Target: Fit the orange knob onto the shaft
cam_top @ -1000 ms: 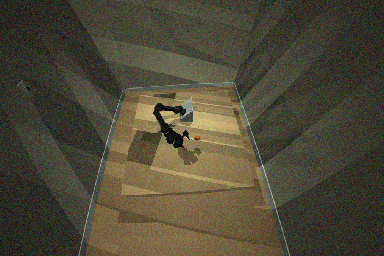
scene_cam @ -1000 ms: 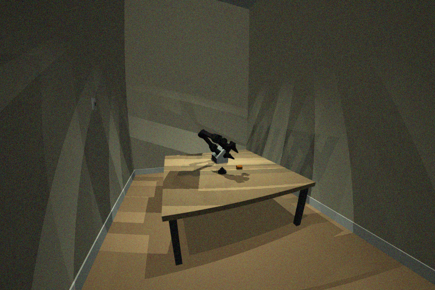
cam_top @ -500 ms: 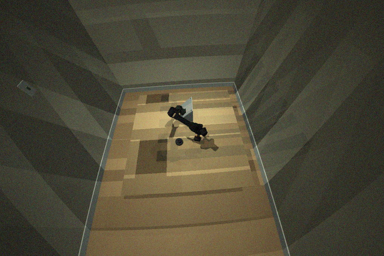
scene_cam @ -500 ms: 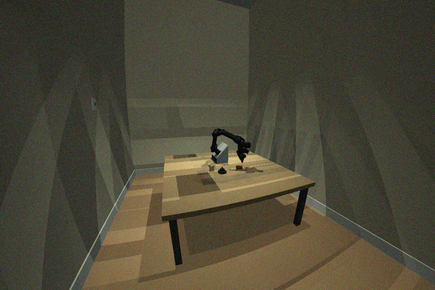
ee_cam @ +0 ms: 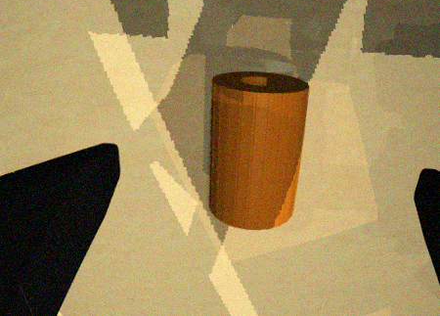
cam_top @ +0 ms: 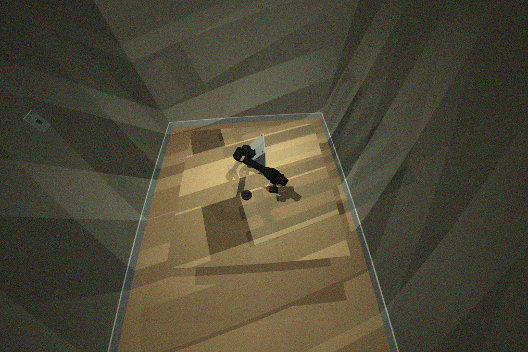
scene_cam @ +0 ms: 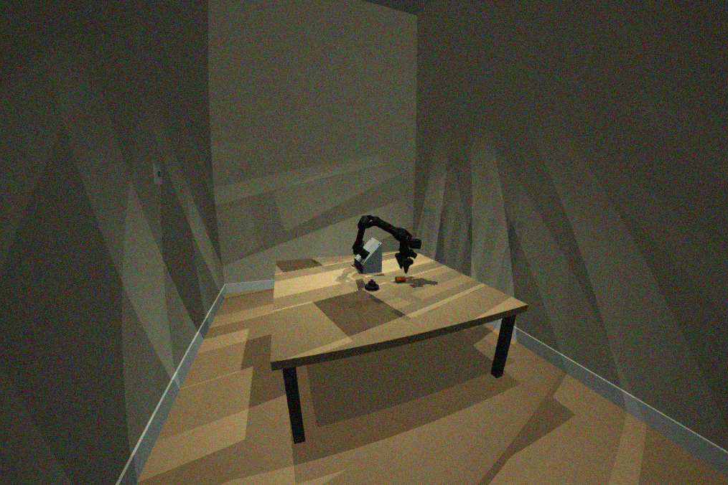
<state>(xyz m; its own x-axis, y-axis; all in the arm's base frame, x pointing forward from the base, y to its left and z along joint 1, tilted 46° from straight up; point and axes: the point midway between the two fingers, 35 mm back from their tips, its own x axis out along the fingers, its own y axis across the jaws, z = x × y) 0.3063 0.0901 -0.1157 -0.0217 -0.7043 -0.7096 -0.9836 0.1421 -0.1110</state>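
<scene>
Right now my gripper tip is 1 cm past the orange knob, 2 cm to the left of it and 6 cm above it. From my gripper tip the other things lie so: round dark pedestal: 2 cm ahead, 23 cm to the right, 5 cm below.
</scene>
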